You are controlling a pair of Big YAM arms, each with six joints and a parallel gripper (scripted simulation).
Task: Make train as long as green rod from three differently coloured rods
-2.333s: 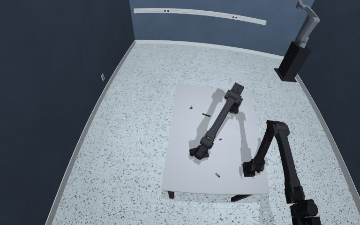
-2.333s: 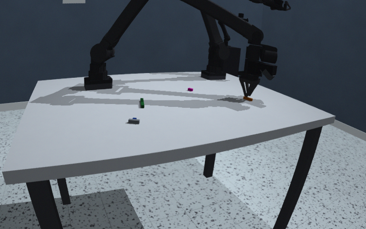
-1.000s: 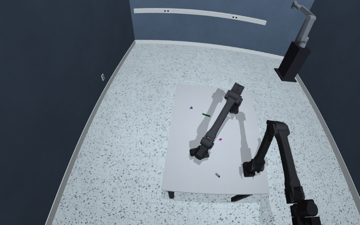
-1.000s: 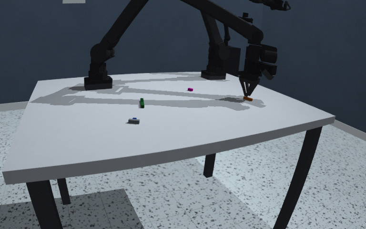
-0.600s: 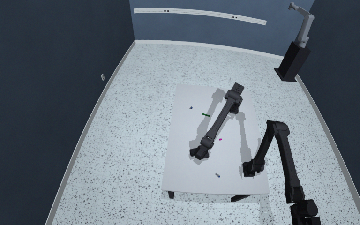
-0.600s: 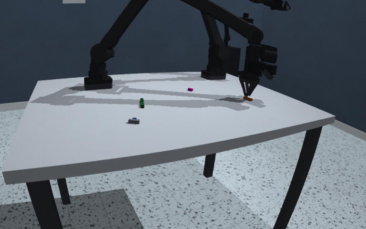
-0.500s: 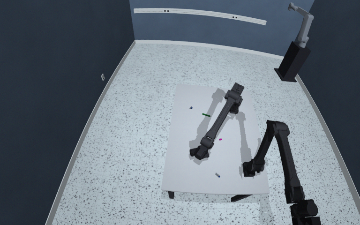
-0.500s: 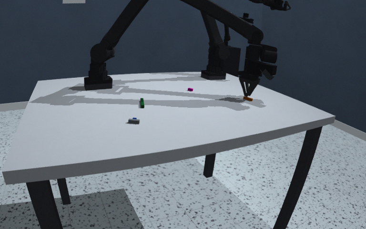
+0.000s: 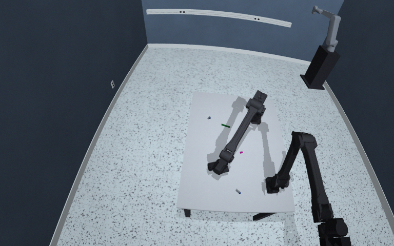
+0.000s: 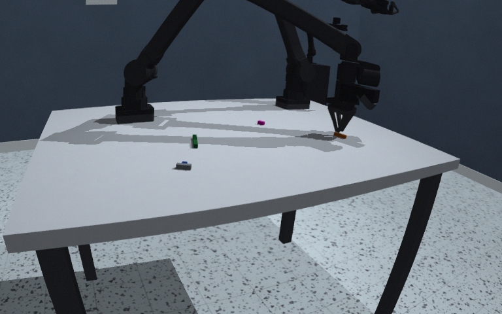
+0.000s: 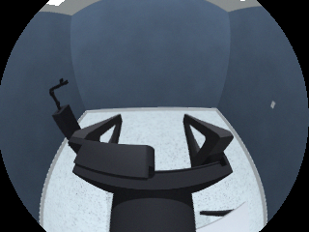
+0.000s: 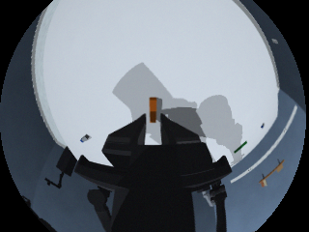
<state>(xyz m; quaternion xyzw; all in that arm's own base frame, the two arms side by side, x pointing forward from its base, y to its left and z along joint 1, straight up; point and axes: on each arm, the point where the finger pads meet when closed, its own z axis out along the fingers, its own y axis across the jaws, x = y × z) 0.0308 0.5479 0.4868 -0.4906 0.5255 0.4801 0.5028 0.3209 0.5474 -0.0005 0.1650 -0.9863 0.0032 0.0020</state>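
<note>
Now: right hand 20 mm above the orange rod. The rest, counted from my right hand: magenta rod 180 mm behind, 160 mm to the right, 20 mm below; green rod 420 mm to the right, 90 mm behind, 20 mm below.
</note>
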